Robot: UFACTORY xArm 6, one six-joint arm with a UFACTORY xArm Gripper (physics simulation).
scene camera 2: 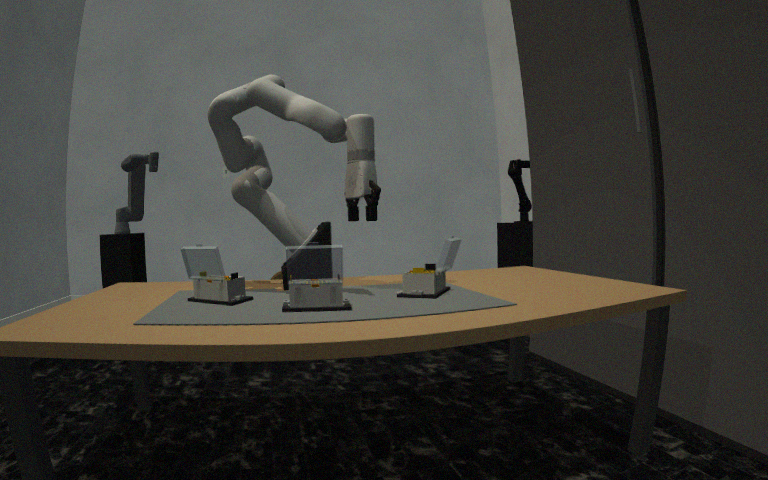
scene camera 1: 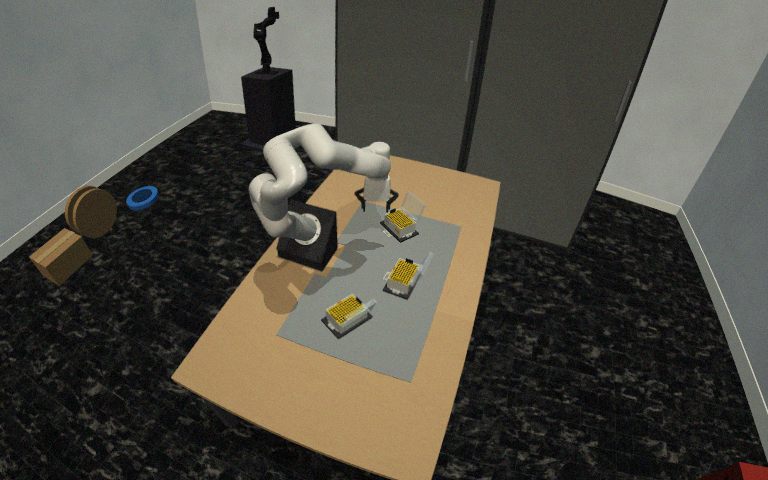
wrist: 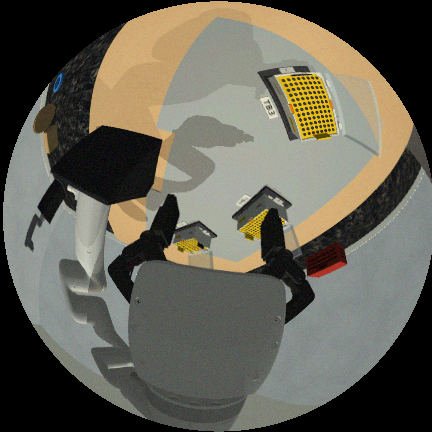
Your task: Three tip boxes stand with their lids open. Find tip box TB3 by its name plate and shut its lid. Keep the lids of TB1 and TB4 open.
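Places are measured from the arm's base along level axes (x ahead, y left, z up), in millimetres.
Pixels of known places: gripper, fingertip midpoint: (scene camera 2: 362,221) (scene camera 1: 375,210) (wrist: 221,209); arm's base, origin of the base link: (scene camera 2: 304,244) (scene camera 1: 306,229) (wrist: 97,184).
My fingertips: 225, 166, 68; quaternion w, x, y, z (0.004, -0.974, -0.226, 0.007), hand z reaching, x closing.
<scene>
For each thing: its middle in the pictures, then the offset to it from my fingertips, as dx, dy, dz. Level surfaces: height alone.
- Tip box TB3, body centre: (wrist: 313,105) (scene camera 2: 424,269) (scene camera 1: 400,217) +50, +158, -132
- TB4, body centre: (scene camera 2: 314,279) (wrist: 261,227) (scene camera 1: 404,270) +191, -131, -132
- TB1, body centre: (scene camera 2: 218,276) (scene camera 1: 346,308) (wrist: 189,246) +85, -394, -132
- grey mat, its level: dz -196
- wooden table, its level: dz -199
Tip box TB3 (scene camera 1: 400,221) (scene camera 2: 421,283) (wrist: 307,107) stands at the far end of the mat; its name plate (wrist: 269,107) reads TB3. Its clear lid (scene camera 1: 413,205) (scene camera 2: 450,254) (wrist: 360,110) stands open, tilted back. TB4 (scene camera 1: 403,274) (scene camera 2: 316,294) (wrist: 252,227) is in the middle, lid (scene camera 1: 425,267) (scene camera 2: 314,263) open. TB1 (scene camera 1: 346,314) (scene camera 2: 219,288) (wrist: 190,244) is nearest in scene camera 1, lid (scene camera 2: 202,261) open. Their plates are unreadable here. My gripper (scene camera 1: 376,210) (scene camera 2: 362,219) (wrist: 221,209) is open and empty, above box height, on the arm-base side of TB3.
The boxes stand on a grey mat (scene camera 1: 362,350) (scene camera 2: 186,316) on the wooden table (scene camera 1: 283,390) (scene camera 2: 594,294). The black arm base (scene camera 1: 308,249) (wrist: 107,165) stands at the table's side. A tall dark cabinet (scene camera 1: 407,84) is behind the table's far end.
</scene>
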